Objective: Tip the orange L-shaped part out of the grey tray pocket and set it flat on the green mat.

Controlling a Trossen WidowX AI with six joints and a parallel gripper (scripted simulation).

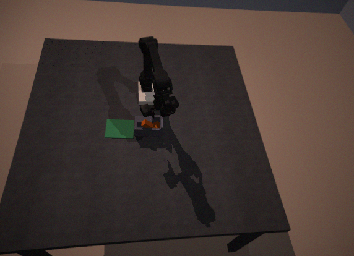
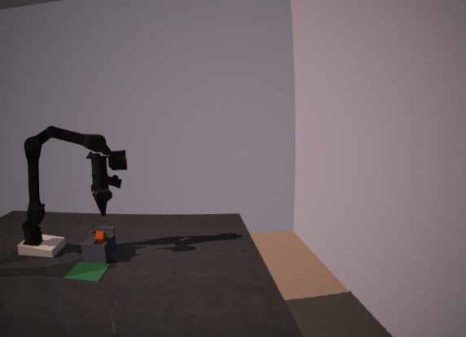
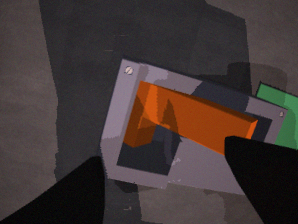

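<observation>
The orange L-shaped part is 100 mm below my gripper tip, 20 mm to the right of it and 10 mm behind it. Also, from my gripper tip: green mat 200 mm to the right, 160 mm below, 30 mm behind.
</observation>
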